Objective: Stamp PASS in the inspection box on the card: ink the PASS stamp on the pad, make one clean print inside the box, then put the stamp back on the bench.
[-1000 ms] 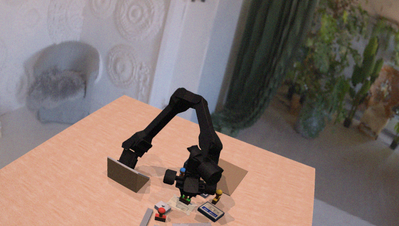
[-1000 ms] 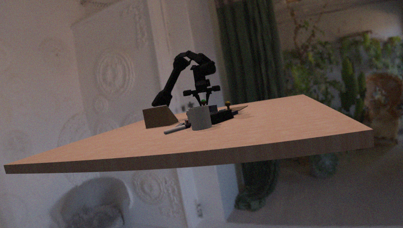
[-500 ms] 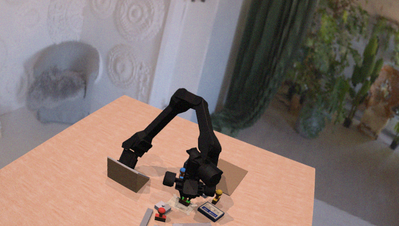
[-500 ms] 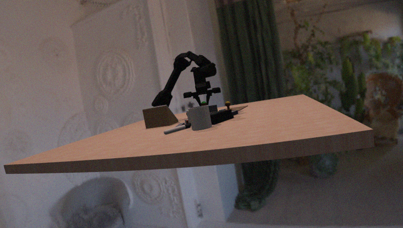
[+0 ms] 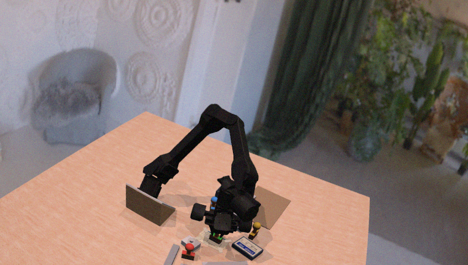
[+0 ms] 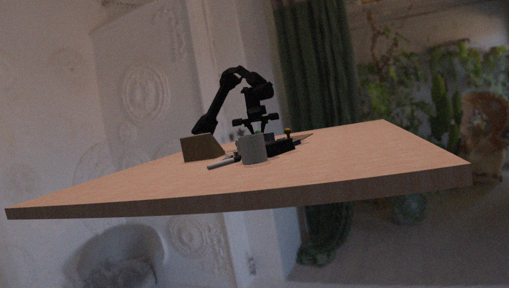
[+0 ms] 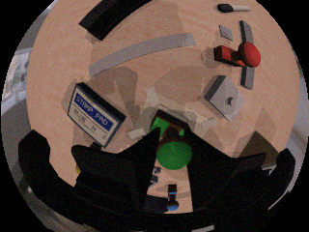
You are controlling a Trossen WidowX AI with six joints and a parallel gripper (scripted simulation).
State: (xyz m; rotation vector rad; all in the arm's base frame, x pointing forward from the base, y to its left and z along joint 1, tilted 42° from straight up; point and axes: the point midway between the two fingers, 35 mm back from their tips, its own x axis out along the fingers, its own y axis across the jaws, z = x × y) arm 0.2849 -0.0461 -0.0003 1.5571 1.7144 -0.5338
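Now: the white card 10 mm behind my gripper tip, 10 mm to the left of it and 40 mm below it. From my gripper tip the other things lie so: grey block (60 mm behind, 50 mm to the right, 20 mm below); then green-knobbed stamp (right at my gripper tip); then blue-and-white labelled box (110 mm ahead, 30 mm to the left, 30 mm below).
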